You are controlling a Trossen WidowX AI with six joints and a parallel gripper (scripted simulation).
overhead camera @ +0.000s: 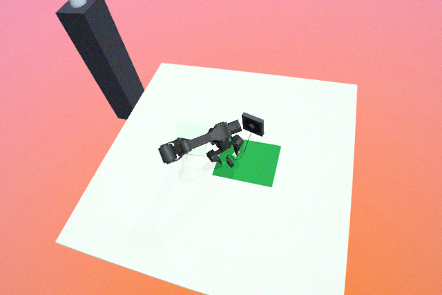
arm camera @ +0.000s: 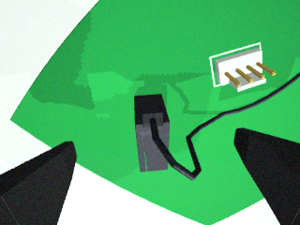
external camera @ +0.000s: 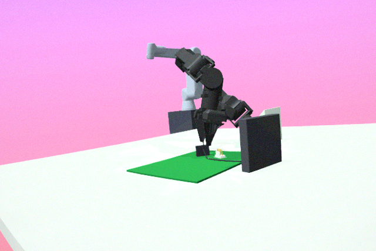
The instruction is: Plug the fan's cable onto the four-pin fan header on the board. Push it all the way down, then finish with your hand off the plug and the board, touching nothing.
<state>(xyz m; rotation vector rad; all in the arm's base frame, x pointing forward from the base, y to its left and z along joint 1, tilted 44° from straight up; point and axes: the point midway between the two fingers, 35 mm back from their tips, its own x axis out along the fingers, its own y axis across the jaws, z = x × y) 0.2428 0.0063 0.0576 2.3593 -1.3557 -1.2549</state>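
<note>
The dark fan plug is 2 cm below my gripper tip, 1 cm to the right of it and 1 cm ahead of it. Also, from my gripper tip: green board (8 cm ahead, 5 cm below, 4 cm to the left); white four-pin fan header (6 cm to the left, 4 cm below, 2 cm ahead); fan (21 cm to the left, 7 cm ahead, 2 cm above).
</note>
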